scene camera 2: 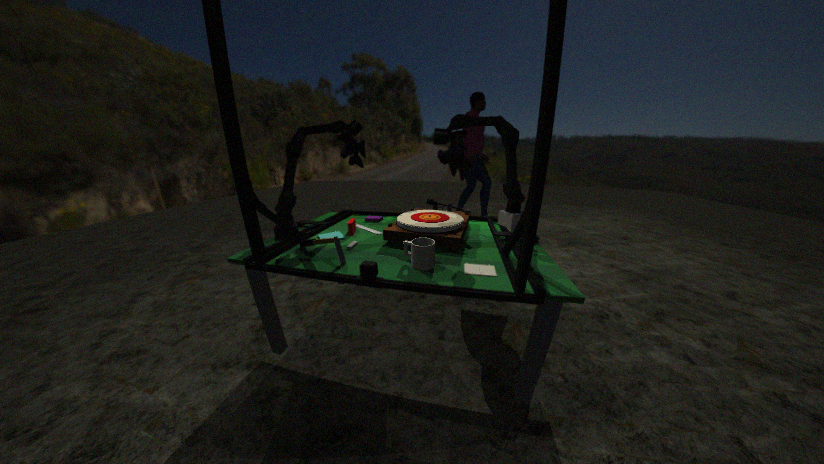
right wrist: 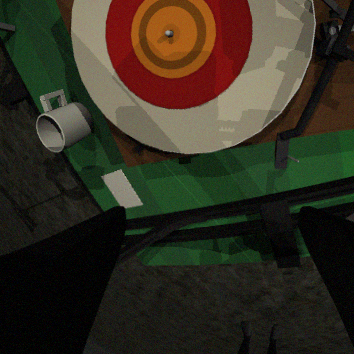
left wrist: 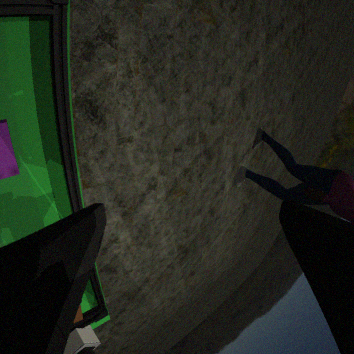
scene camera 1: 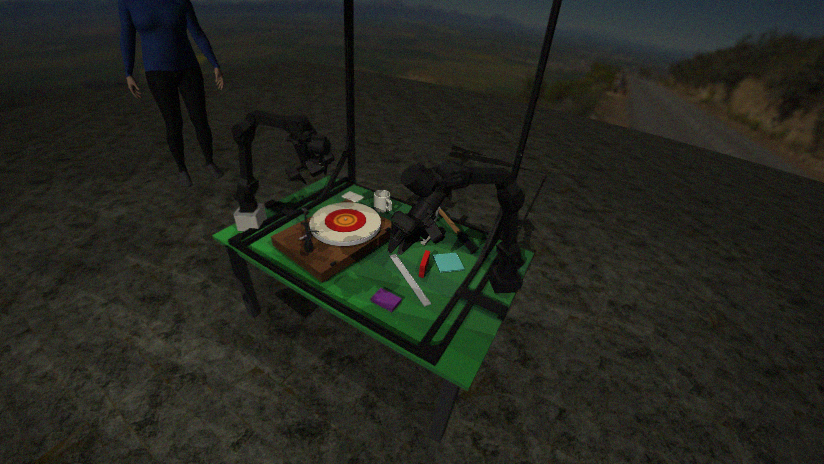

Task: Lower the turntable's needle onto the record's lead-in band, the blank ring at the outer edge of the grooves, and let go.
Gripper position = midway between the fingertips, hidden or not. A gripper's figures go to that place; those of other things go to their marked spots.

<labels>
My left gripper (scene camera 1: 394, 253): 0.85 m from the lens. A pale record (scene camera 1: 335, 220) is 1.40 m from the lens.
</labels>
